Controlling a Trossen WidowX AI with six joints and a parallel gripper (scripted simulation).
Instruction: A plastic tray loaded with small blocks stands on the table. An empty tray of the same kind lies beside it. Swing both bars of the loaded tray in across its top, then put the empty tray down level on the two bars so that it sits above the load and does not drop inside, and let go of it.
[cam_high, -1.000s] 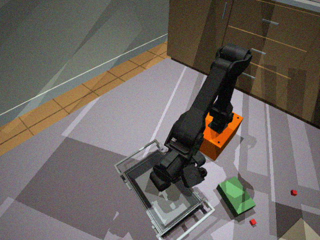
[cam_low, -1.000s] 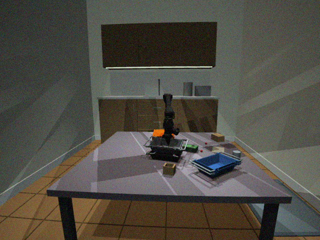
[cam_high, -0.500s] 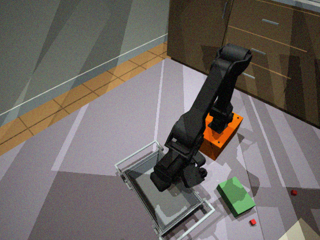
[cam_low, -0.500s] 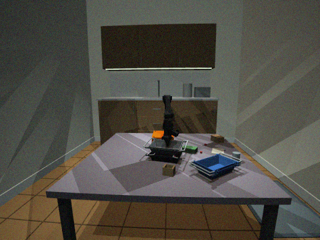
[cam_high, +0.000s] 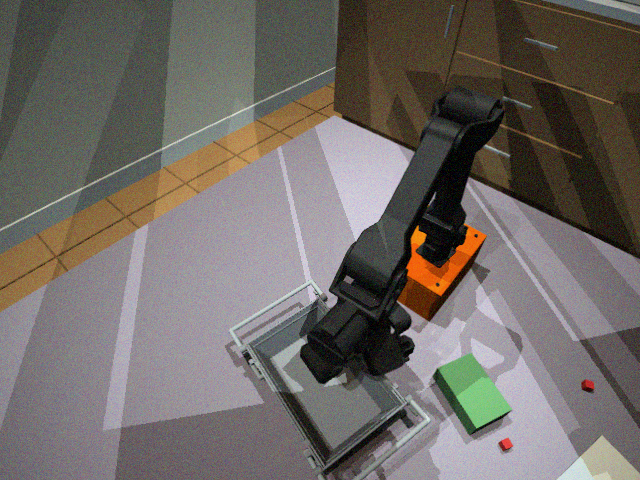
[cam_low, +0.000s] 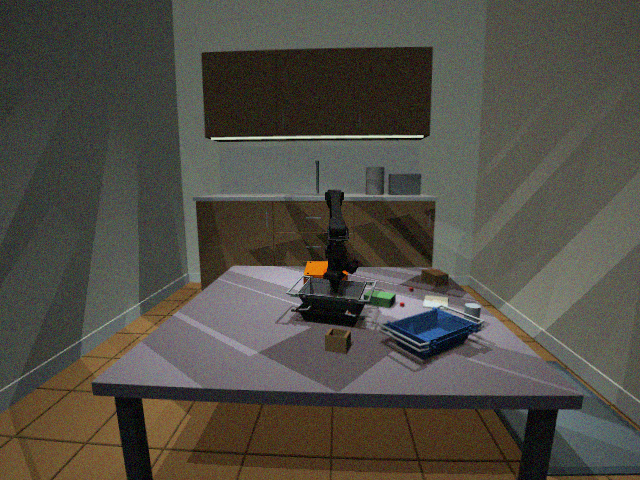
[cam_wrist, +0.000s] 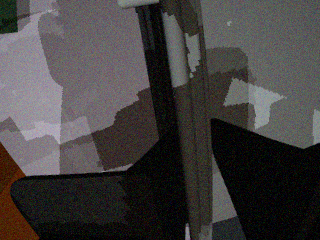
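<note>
Now: the tray 7 cm ahead of my gripper tip, 3 cm above it and 1 cm to the right of it. Round my gripper tip: green block 18 cm to the left, 15 cm behind, 7 cm below; brown box 30 cm ahead, 7 cm below, 3 cm to the left; white sheet 43 cm to the left, 18 cm behind, 9 cm below.
</note>
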